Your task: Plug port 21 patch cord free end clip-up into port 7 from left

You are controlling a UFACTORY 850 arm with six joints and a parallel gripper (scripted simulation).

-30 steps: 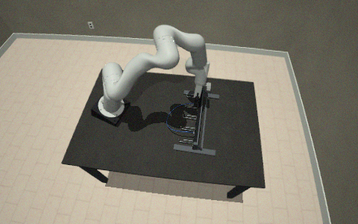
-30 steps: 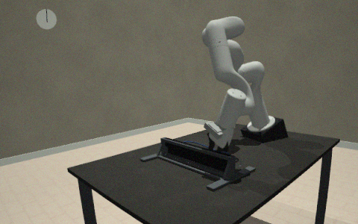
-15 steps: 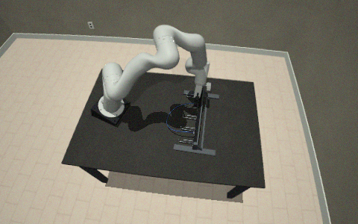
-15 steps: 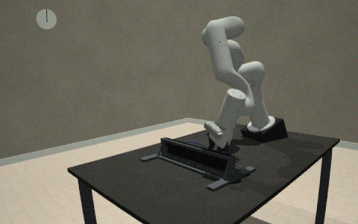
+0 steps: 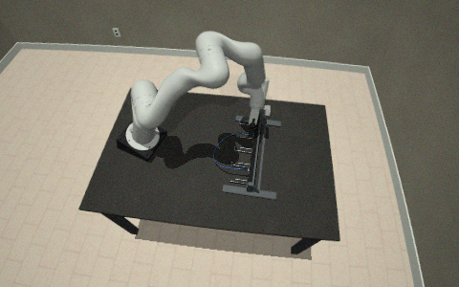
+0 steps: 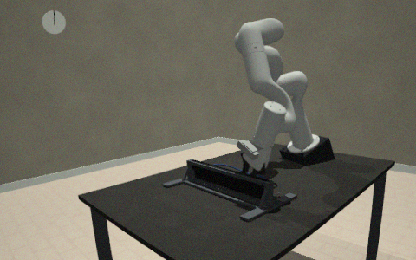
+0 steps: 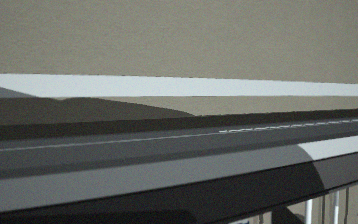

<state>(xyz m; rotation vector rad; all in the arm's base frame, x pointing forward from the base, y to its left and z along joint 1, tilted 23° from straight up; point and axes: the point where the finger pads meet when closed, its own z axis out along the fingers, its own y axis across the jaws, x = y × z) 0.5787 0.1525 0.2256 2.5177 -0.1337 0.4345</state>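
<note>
My hand is 2 cm short of the plug, 1 cm to the left of it and 2 cm above it.
</note>
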